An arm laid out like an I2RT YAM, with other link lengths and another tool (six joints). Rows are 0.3 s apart.
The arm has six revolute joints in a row. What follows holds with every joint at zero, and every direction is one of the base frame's.
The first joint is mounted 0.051 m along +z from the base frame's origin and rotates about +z.
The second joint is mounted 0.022 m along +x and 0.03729 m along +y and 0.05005 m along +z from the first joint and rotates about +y.
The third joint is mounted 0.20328 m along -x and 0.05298 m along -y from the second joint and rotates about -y.
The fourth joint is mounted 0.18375 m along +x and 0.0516 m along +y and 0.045 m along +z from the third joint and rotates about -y.
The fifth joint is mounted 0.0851 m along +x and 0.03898 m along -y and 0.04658 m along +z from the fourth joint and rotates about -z.
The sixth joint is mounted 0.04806 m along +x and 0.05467 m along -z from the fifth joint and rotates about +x.
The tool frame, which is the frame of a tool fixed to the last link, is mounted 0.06 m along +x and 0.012 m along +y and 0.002 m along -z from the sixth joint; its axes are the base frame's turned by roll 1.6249, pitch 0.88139 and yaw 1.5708 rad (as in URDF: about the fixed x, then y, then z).
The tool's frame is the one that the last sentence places.
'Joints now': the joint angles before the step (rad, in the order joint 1, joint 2, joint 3, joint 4, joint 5, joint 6). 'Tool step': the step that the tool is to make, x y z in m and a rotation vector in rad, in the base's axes. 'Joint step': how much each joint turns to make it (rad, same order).
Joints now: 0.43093, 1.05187, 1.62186, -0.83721, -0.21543, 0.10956
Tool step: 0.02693, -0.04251, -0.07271, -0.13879, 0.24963, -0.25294
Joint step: -0.16670, 0.02554, -0.15719, -0.09996, 0.09788, -0.00698
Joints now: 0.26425, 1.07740, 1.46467, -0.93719, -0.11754, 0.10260
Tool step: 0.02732, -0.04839, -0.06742, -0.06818, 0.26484, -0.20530
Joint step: -0.20678, 0.14830, -0.09659, -0.02911, 0.01556, -0.01938
